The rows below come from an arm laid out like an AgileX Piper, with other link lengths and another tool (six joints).
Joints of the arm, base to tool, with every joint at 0 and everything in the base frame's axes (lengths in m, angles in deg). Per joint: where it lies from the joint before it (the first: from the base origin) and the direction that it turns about. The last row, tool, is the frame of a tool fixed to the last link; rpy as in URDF.
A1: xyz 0 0 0.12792 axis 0 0 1
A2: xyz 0 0 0 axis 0 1 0
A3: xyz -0.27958 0 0.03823 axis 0 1 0
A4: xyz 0.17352 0 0.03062 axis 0.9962 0 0.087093
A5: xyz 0 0 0 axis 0 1 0
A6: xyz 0.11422 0 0.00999 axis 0.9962 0 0.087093
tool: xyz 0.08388 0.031 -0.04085 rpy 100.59 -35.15 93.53
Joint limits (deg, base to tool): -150..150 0..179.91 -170..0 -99.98..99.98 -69.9..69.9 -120..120
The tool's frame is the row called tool.
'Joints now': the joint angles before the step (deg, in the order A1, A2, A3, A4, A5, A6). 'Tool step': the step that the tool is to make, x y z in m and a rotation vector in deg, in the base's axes. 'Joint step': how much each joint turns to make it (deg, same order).
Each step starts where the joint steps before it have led.
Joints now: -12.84 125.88 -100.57 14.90 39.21 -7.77
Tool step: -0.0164 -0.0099 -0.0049 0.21 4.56 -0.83
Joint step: -1.56 -0.01 0.01 -1.88 4.44 1.07
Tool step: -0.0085 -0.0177 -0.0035 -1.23 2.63 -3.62
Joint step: -1.66 0.01 -0.01 -4.00 1.71 4.10
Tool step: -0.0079 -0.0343 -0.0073 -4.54 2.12 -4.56
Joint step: -2.41 0.45 -0.01 -7.62 -0.11 5.30
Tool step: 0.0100 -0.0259 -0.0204 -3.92 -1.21 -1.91
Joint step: -1.32 3.29 -0.31 -4.91 -5.37 2.81
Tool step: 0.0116 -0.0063 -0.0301 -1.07 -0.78 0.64
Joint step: 0.00 4.62 0.03 -1.17 -5.75 0.27
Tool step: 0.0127 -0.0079 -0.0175 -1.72 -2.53 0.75
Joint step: -0.19 2.97 -0.02 -1.32 -5.93 0.23
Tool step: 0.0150 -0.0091 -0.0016 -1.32 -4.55 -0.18
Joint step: -0.63 1.06 0.01 -0.06 -5.82 0.13
